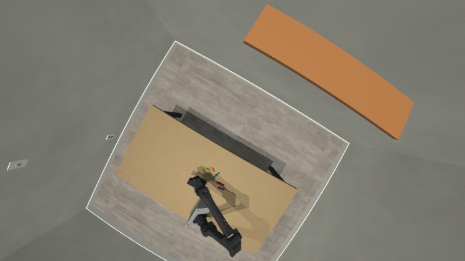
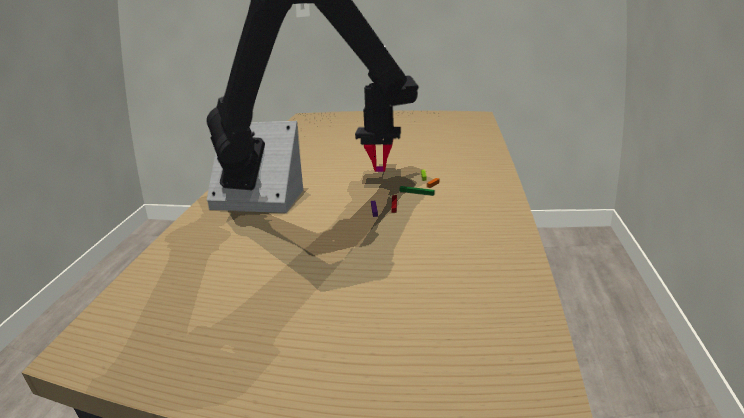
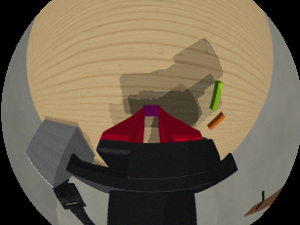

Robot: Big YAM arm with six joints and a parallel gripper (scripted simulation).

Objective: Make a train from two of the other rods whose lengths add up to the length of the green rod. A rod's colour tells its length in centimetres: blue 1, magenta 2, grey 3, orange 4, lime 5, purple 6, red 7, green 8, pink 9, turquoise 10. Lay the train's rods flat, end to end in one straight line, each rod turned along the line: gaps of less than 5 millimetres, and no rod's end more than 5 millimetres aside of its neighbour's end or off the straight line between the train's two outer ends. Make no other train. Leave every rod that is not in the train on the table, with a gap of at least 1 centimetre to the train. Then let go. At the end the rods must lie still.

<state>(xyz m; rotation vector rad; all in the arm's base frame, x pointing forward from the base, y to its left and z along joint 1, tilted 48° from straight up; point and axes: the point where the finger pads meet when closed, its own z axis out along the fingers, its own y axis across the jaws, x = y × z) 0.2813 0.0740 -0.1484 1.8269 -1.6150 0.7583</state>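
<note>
Right now my hand is 100 mm short of the lime rod, 30 mm to the right of it and 30 mm above it. Round my hand: magenta rod (10 mm below); then orange rod (130 mm ahead, 20 mm to the right, 30 mm below); then green rod (100 mm ahead, 70 mm to the right, 30 mm below).
</note>
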